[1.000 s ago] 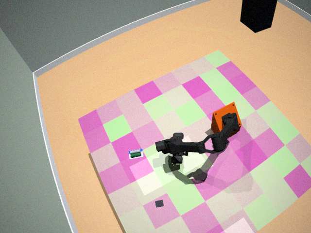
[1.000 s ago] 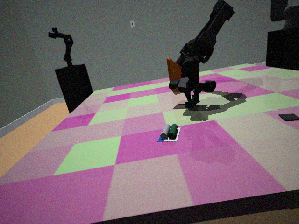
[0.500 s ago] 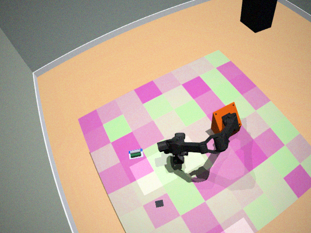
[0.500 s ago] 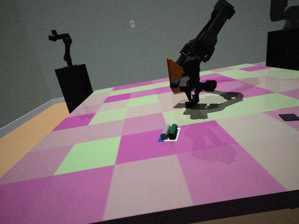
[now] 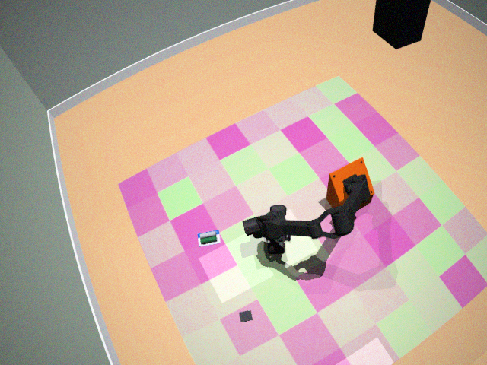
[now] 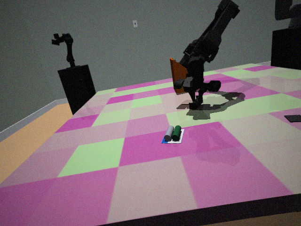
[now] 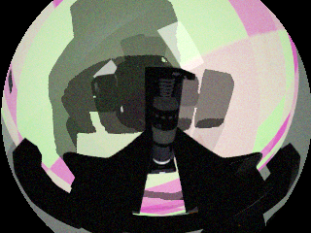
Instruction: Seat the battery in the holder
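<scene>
Now: the battery 1 cm above my gripper tip.
</scene>
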